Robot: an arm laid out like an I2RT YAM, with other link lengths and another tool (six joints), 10 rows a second.
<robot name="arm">
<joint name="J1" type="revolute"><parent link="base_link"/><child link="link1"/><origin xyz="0.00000 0.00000 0.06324"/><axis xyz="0 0 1"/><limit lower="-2.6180" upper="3.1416"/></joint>
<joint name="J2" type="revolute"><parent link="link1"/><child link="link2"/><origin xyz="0.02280 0.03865 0.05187"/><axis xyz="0 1 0"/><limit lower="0.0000" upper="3.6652"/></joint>
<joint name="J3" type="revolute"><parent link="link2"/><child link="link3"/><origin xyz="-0.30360 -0.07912 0.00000"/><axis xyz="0 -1 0"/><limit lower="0.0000" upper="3.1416"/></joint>
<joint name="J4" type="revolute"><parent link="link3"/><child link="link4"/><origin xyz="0.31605 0.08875 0.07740"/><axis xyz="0 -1 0"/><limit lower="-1.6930" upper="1.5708"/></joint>
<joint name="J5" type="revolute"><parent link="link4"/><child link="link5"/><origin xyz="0.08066 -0.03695 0.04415"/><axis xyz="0 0 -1"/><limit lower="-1.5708" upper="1.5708"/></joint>
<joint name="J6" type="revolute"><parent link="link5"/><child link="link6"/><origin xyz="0.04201 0.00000 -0.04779"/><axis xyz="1 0 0"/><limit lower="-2.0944" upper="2.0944"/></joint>
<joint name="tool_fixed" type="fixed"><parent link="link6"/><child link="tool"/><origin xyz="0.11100 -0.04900 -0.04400" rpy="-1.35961 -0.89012 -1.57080"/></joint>
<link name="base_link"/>
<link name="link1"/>
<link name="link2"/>
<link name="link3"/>
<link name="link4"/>
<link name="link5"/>
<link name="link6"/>
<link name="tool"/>
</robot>
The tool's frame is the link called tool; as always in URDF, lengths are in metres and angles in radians.
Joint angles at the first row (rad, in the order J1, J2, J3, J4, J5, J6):
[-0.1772 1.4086 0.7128 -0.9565 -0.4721 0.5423]
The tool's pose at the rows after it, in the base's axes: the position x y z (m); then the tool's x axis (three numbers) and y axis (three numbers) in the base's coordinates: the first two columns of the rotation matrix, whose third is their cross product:
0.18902, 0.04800, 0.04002, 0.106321, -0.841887, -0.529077, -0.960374, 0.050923, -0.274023
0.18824, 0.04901, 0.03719, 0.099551, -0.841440, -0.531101, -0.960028, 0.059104, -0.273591
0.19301, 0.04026, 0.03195, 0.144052, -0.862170, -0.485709, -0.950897, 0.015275, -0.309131
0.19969, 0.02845, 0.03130, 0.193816, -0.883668, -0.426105, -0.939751, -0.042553, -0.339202
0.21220, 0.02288, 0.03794, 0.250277, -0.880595, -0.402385, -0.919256, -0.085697, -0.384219
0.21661, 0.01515, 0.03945, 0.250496, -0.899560, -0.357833, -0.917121, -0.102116, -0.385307
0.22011, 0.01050, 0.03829, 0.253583, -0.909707, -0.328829, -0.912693, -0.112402, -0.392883
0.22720, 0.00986, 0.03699, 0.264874, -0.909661, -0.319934, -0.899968, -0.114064, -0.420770
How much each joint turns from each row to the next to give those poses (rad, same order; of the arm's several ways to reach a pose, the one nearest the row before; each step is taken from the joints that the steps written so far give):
[0.0000 0.0000 -0.0607 0.0892 -0.0942 0.0633]
[0.0000 0.0000 -0.0106 0.0149 -0.0027 0.0092]
[0.0000 0.0000 0.0022 0.0229 0.0424 -0.0348]
[0.0000 0.0000 0.0191 0.0026 0.0557 -0.0446]
[0.0000 0.0000 0.0351 -0.0045 0.0049 -0.0458]
[0.0000 0.0000 0.0153 -0.0004 0.0466 0.0008]
[0.0000 0.0000 0.0026 0.0137 0.0263 -0.0004]
[0.0000 0.0000 0.0000 0.0302 -0.0046 -0.0011]

